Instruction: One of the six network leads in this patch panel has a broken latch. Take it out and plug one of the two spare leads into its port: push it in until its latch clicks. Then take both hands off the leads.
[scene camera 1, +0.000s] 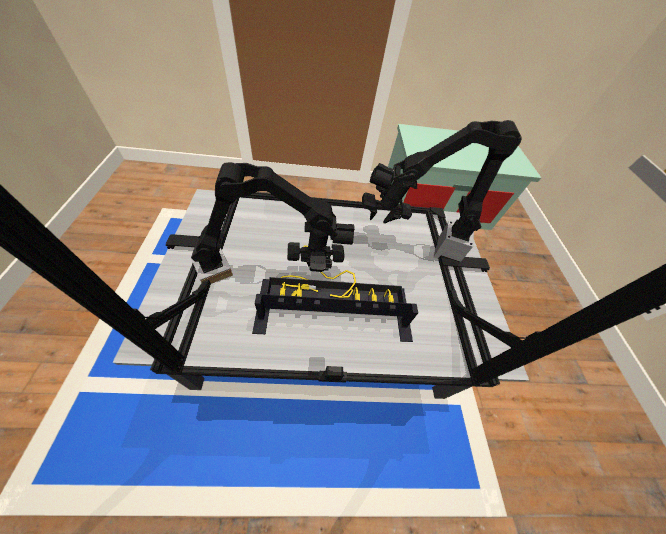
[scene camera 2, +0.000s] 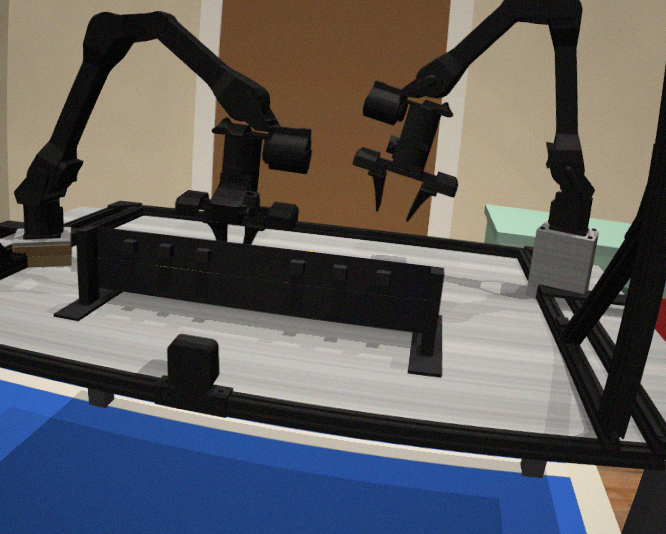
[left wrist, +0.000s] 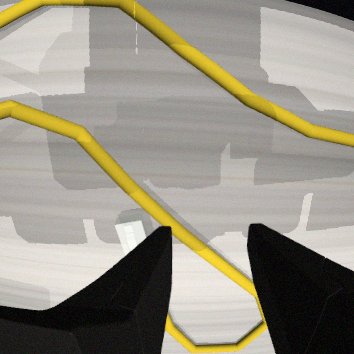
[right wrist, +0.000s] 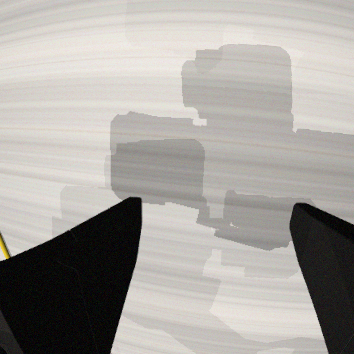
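Pixels of known places: left gripper, fingertip midpoint: (left wrist: 209, 236); right gripper, fingertip midpoint: (scene camera 1: 376, 221) (scene camera 2: 392, 216) (right wrist: 219, 212); left arm's base, link origin: (scene camera 1: 210, 262) (scene camera 2: 42, 234); right arm's base, link origin: (scene camera 1: 460, 233) (scene camera 2: 569, 229).
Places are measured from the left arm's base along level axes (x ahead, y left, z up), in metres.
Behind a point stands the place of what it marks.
The black patch panel (scene camera 1: 340, 305) {x 0.291, y -0.359, z 0.027 m} (scene camera 2: 250, 278) {x 0.282, y -0.353, z 0.020 m} stands on two feet. Yellow plugs (scene camera 1: 282, 289) {x 0.154, y -0.237, z 0.052 m} (scene camera 1: 373, 295) {x 0.392, y -0.389, z 0.050 m} stand in a row behind its front, with yellow cable (scene camera 1: 354, 280) {x 0.382, y -0.304, z 0.029 m} looping behind. Which latch is broken cannot be told. My left gripper (scene camera 2: 236, 239) (left wrist: 209, 236) {x 0.308, y -0.162, z -0.014 m} points down behind the panel, fingers partly open with a gap. In the left wrist view a clear plug (left wrist: 131, 235) {x 0.339, y -0.166, z -0.034 m} of a spare lead is partly hidden by the left-hand finger; a yellow cable (left wrist: 215, 260) {x 0.315, y -0.131, z -0.038 m} crosses between the fingers, not pinched. My right gripper (scene camera 1: 380, 218) {x 0.607, y -0.127, z 0.048 m} (scene camera 2: 393, 214) {x 0.607, y -0.127, z 0.048 m} (right wrist: 219, 212) {x 0.607, y -0.127, z 0.048 m} is open and empty, high above the table.
Another yellow cable (left wrist: 210, 67) {x 0.279, y -0.210, z -0.038 m} crosses the upper left wrist view, and one (right wrist: 3, 246) {x 0.360, y -0.110, z -0.039 m} shows at the right wrist view's left edge. A black box (scene camera 1: 333, 373) {x 0.169, y -0.518, z 0.010 m} (scene camera 2: 192, 364) {x 0.173, y -0.526, z -0.009 m} sits on the frame's front rail. A mint green cabinet (scene camera 1: 466, 161) stands behind the table.
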